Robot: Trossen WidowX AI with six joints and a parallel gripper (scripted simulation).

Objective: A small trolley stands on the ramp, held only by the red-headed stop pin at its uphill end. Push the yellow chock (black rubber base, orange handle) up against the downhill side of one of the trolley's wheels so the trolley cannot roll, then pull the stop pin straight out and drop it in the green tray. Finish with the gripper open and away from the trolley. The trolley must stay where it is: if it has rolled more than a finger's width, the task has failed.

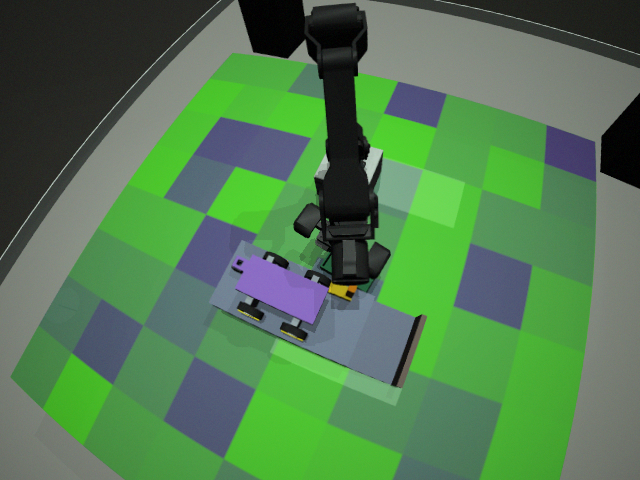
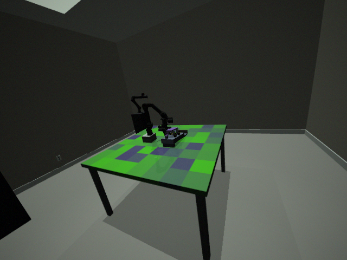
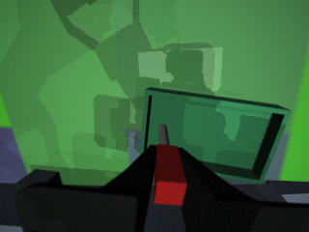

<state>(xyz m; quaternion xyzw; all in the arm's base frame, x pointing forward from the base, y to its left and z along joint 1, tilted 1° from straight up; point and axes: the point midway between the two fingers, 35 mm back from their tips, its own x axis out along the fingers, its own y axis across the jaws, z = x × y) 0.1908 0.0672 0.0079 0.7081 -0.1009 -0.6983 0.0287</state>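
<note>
My gripper tip is now 6 cm above the green tray and 3 cm to the right of it. Also, from my gripper tip: yellow chock: 8 cm ahead, 4 cm to the left, 3 cm above; red-headed stop pin: right at my gripper tip; grey ramp: 14 cm ahead, 4 cm to the right.
</note>
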